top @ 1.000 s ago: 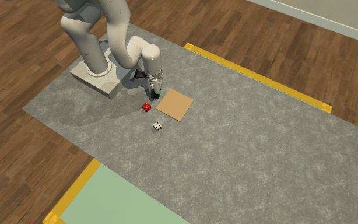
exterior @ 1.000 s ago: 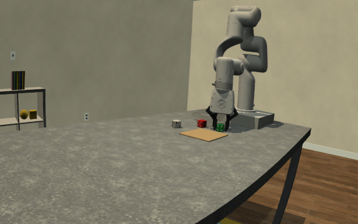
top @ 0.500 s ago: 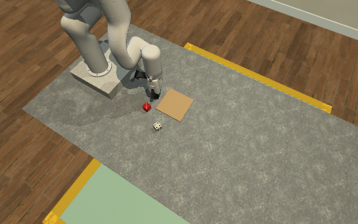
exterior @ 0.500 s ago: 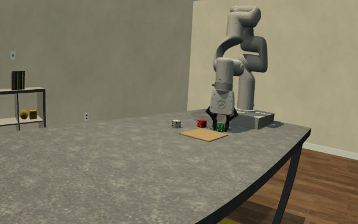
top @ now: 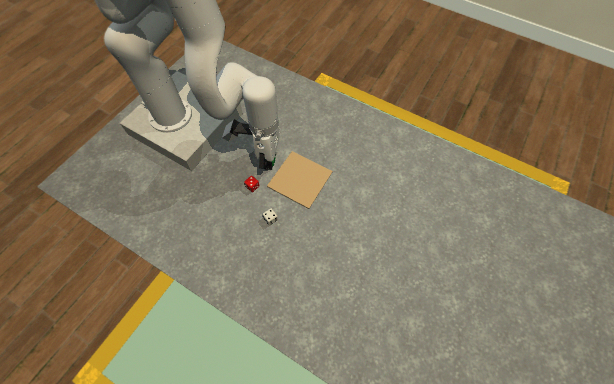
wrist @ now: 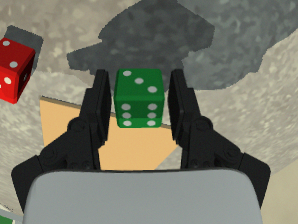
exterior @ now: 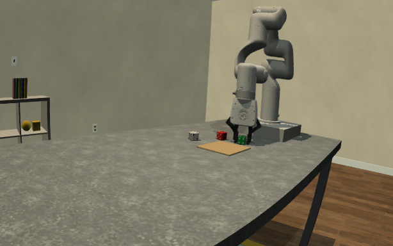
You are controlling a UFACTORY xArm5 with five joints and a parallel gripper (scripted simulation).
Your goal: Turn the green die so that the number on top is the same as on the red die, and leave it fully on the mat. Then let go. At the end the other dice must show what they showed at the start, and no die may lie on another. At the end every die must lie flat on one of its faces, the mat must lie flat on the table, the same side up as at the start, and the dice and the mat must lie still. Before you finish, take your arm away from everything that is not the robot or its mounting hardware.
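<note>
The green die lies 10 mm below my hand. From my hand the other things lie so: red die 100 mm to the right, 10 mm below; tan mat 110 mm ahead, 20 mm below, 10 mm to the right; white die 160 mm to the right, 100 mm ahead, 10 mm below.
</note>
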